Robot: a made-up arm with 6 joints. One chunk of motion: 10 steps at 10 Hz.
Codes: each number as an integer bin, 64 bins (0 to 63) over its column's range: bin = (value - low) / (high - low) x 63, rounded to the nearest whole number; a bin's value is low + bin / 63 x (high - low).
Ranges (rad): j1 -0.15..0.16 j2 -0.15..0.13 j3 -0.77..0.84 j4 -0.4..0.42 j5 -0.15..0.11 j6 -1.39..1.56
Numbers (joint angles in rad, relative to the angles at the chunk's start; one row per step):
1: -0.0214 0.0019 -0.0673 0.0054 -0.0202 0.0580
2: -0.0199 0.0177 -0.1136 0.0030 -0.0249 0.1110
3: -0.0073 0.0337 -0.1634 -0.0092 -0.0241 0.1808
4: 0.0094 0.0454 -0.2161 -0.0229 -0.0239 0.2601
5: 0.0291 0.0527 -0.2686 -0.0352 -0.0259 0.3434
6: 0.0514 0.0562 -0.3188 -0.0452 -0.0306 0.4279
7: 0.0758 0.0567 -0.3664 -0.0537 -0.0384 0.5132
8: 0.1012 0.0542 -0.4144 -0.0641 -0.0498 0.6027
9: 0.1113 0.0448 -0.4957 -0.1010 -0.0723 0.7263
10: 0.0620 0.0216 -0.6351 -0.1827 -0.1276 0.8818
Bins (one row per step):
1: 26 34 27 31 31 31
2: 26 38 26 31 30 32
3: 29 41 24 30 31 34
4: 32 44 22 29 31 35
5: 36 46 20 28 30 37
6: 41 46 18 27 29 39
7: 46 47 16 27 27 41
8: 51 46 14 26 24 43
9: 53 44 11 23 19 45
10: 43 39 5 17 5 49

